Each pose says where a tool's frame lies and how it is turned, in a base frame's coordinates. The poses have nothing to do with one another.
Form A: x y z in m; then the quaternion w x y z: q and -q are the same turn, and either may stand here.
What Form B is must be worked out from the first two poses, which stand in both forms.
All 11 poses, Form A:
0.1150, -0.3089, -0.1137, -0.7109, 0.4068, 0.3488, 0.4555
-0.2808, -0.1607, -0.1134, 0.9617, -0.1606, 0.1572, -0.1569
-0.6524, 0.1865, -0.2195, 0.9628, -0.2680, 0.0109, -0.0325
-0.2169, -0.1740, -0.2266, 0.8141, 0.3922, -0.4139, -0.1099
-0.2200, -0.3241, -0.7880, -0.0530, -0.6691, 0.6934, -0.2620
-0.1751, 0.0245, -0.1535, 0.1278, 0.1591, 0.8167, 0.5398
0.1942, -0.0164, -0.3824, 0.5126, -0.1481, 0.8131, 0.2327
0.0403, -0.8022, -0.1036, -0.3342, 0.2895, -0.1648, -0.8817
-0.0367, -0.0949, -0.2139, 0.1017, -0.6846, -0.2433, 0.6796
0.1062, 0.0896, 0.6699, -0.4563, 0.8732, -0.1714, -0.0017
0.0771, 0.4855, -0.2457, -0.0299, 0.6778, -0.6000, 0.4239
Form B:
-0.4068, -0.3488, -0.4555, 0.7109, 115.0, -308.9, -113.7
-0.1606, 0.1572, -0.1569, 0.9617, -280.8, -160.7, -113.4
-0.2680, 0.0109, -0.0325, 0.9628, -652.4, 186.5, -219.5
0.3922, -0.4139, -0.1099, 0.8141, -216.9, -174.0, -226.6
0.6691, -0.6934, 0.2620, 0.0530, -220.0, -324.1, -788.0
0.1591, 0.8167, 0.5398, 0.1278, -175.1, 24.5, -153.5
-0.1481, 0.8131, 0.2327, 0.5126, 194.2, -16.4, -382.4
-0.2895, 0.1648, 0.8817, 0.3342, 40.3, -802.2, -103.6
-0.6846, -0.2433, 0.6796, 0.1017, -36.7, -94.9, -213.9
-0.8732, 0.1714, 0.0017, 0.4563, 106.2, 89.6, 669.9
-0.6778, 0.6000, -0.4239, 0.0299, 77.1, 485.5, -245.7

